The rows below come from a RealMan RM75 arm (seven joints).
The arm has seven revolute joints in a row. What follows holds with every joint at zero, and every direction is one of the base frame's.
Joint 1 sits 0.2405 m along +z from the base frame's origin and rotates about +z.
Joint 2 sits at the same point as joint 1 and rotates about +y.
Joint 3 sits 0.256 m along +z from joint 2 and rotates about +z.
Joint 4 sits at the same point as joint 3 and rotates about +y.
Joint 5 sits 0.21 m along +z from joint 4 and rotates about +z.
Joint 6 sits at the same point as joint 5 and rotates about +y.
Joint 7 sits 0.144 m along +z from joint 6 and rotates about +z.
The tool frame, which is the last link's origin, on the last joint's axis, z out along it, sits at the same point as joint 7; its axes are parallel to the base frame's.
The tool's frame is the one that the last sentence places.
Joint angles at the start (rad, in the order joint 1, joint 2, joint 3, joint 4, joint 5, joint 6, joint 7): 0.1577 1.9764 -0.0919 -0.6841 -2.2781 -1.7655 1.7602
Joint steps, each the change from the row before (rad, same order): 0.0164 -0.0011 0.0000 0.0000 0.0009 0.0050 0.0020; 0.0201 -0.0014 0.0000 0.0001 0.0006 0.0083 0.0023; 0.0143 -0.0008 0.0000 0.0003 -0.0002 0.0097 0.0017; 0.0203 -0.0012 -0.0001 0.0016 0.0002 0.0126 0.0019; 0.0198 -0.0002 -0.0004 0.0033 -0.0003 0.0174 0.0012; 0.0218 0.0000 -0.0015 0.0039 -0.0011 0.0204 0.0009; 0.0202 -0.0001 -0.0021 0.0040 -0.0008 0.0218 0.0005; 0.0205 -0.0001 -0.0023 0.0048 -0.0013 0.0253 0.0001; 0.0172 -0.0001 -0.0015 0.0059 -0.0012 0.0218 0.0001; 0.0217 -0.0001 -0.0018 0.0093 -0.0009 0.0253 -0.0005
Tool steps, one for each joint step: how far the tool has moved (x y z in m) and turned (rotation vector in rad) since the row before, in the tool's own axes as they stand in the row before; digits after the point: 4 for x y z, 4 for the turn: -0.0058 0.0006 0.0046 -0.0057 -0.0019 -0.0108; -0.0071 0.0005 0.0056 -0.0049 -0.0023 -0.0133; -0.0050 -0.0001 0.0041 0.0001 -0.0019 -0.0089; -0.0070 0.0001 0.0060 -0.0020 -0.0030 -0.0124; -0.0063 -0.0003 0.0064 0.0012 -0.0033 -0.0108; -0.0067 -0.0003 0.0073 0.0020 -0.0024 -0.0121; -0.0063 -0.0005 0.0069 0.0043 -0.0025 -0.0116; -0.0063 -0.0007 0.0071 0.0070 -0.0027 -0.0116; -0.0050 -0.0005 0.0062 0.0054 -0.0026 -0.0082; -0.0060 0.0000 0.0080 0.0033 -0.0034 -0.0095
